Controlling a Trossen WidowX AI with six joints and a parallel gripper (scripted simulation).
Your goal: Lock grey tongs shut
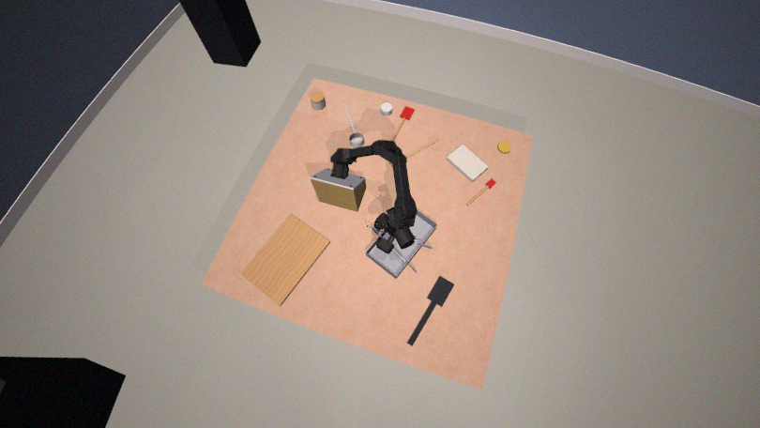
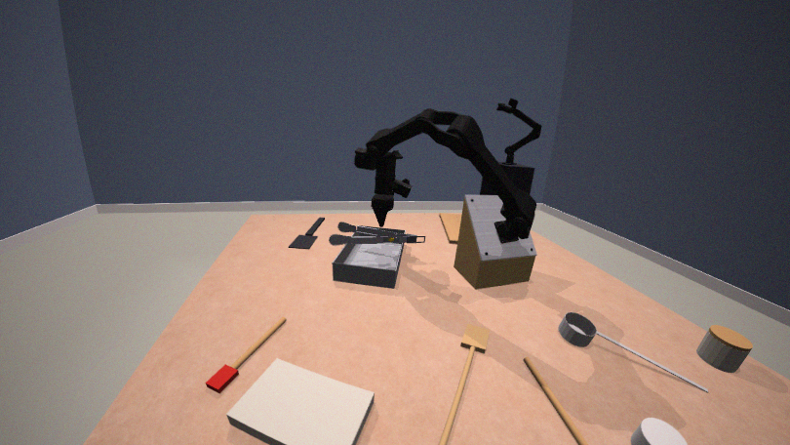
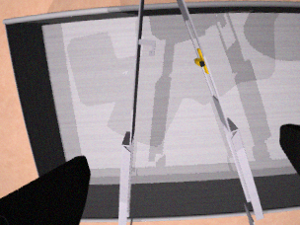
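My gripper tip is 5 cm above the yellow slider, 3 cm to the right of it and 2 cm past it. Round my gripper tip: roasting tin (9 cm below, 3 cm to the left, 3 cm ahead); wooden board (46 cm behind, 17 cm to the right, 11 cm below); black spatula (23 cm to the right, 22 cm ahead, 12 cm below).
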